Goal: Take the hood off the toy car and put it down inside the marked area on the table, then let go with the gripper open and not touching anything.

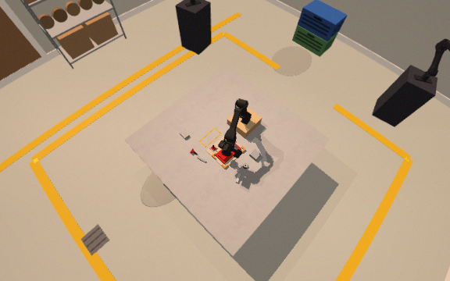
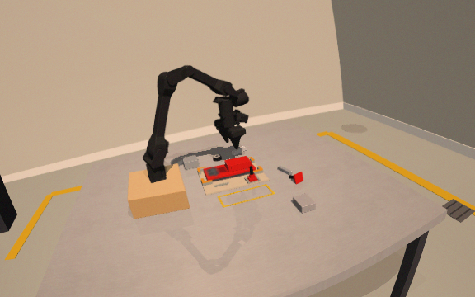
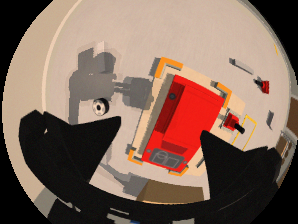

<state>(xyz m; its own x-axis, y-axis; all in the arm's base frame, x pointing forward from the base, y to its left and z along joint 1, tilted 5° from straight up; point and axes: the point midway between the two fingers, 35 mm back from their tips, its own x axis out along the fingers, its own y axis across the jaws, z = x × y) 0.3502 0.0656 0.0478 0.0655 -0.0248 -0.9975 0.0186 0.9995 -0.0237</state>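
Right now the red hood is 10 mm behind my gripper tip, 50 mm to the right of it and 60 mm below it. The rest, counted from my gripper tip: black wheel 20 mm behind, 150 mm to the left, 90 mm below.
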